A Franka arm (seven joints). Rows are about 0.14 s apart.
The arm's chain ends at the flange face. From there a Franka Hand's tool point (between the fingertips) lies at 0.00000 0.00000 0.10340 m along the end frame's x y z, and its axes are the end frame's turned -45 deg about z.
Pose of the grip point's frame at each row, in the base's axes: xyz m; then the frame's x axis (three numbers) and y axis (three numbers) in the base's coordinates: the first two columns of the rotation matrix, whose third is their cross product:
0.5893, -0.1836, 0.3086, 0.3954, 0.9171, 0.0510, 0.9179, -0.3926, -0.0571
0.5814, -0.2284, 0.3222, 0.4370, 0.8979, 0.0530, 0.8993, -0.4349, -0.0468
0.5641, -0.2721, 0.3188, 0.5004, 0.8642, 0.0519, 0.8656, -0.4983, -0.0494
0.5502, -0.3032, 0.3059, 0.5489, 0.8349, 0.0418, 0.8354, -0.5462, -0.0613
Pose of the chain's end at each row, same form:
0.5926, -0.1908, 0.4117, 0.9286, 0.3709, -0.0043, 0.3695, -0.9261, -0.0764
0.5834, -0.2354, 0.4253, 0.9449, 0.3274, 0.0044, 0.3269, -0.9424, -0.0706
0.5658, -0.2793, 0.4219, 0.9659, 0.2587, 0.0018, 0.2582, -0.9634, -0.0716
0.5531, -0.3103, 0.4090, 0.9788, 0.2041, -0.0138, 0.2026, -0.9766, -0.0729

